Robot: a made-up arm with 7 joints. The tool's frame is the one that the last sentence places.
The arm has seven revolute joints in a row. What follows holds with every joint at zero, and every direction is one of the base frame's. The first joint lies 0.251 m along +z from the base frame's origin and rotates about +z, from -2.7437 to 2.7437 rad. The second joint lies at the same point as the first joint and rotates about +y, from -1.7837 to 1.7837 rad. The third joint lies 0.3 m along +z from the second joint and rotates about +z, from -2.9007 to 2.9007 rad. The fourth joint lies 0.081 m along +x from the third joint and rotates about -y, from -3.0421 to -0.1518 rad. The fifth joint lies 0.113 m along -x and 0.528 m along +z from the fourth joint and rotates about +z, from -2.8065 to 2.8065 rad. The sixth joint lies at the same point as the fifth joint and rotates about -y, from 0.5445 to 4.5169 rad. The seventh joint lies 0.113 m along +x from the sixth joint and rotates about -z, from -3.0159 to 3.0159 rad. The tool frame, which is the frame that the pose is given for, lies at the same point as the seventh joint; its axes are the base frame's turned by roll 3.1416, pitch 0 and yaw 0 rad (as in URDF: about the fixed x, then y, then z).
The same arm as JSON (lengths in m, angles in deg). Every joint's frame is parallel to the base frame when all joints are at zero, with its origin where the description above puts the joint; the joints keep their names.
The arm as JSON. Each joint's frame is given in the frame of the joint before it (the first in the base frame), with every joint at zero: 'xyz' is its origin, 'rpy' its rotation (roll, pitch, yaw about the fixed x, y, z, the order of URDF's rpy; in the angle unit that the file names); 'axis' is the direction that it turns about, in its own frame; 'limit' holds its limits. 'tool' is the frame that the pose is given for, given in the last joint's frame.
{
  "units": {
    "length": "m",
    "angle": "deg"
  },
  "joints": [
    {
      "name": "joint 1",
      "type": "revolute",
      "origin": {
        "xyz": [
          0.0,
          0.0,
          0.251
        ],
        "rpy": [
          0.0,
          0.0,
          0.0
        ]
      },
      "axis": "+z",
      "limit": {
        "lower": -157.2,
        "upper": 157.2
      }
    },
    {
      "name": "joint 2",
      "type": "revolute",
      "origin": {
        "xyz": [
          0.0,
          0.0,
          0.0
        ],
        "rpy": [
          0.0,
          0.0,
          0.0
        ]
      },
      "axis": "+y",
      "limit": {
        "lower": -102.2,
        "upper": 102.2
      }
    },
    {
      "name": "joint 3",
      "type": "revolute",
      "origin": {
        "xyz": [
          0.0,
          0.0,
          0.3
        ],
        "rpy": [
          0.0,
          0.0,
          0.0
        ]
      },
      "axis": "+z",
      "limit": {
        "lower": -166.2,
        "upper": 166.2
      }
    },
    {
      "name": "joint 4",
      "type": "revolute",
      "origin": {
        "xyz": [
          0.081,
          0.0,
          0.0
        ],
        "rpy": [
          0.0,
          0.0,
          0.0
        ]
      },
      "axis": "-y",
      "limit": {
        "lower": -174.3,
        "upper": -8.7
      }
    },
    {
      "name": "joint 5",
      "type": "revolute",
      "origin": {
        "xyz": [
          -0.113,
          0.0,
          0.528
        ],
        "rpy": [
          0.0,
          0.0,
          0.0
        ]
      },
      "axis": "+z",
      "limit": {
        "lower": -160.8,
        "upper": 160.8
      }
    },
    {
      "name": "joint 6",
      "type": "revolute",
      "origin": {
        "xyz": [
          0.0,
          0.0,
          0.0
        ],
        "rpy": [
          0.0,
          0.0,
          0.0
        ]
      },
      "axis": "-y",
      "limit": {
        "lower": 31.2,
        "upper": 258.8
      }
    },
    {
      "name": "joint 7",
      "type": "revolute",
      "origin": {
        "xyz": [
          0.113,
          0.0,
          0.0
        ],
        "rpy": [
          0.0,
          0.0,
          0.0
        ]
      },
      "axis": "-z",
      "limit": {
        "lower": -172.8,
        "upper": 172.8
      }
    }
  ],
  "tool": {
    "origin": {
      "xyz": [
        0.0,
        0.0,
        0.0
      ],
      "rpy": [
        -180.0,
        0.0,
        0.0
      ]
    }
  }
}

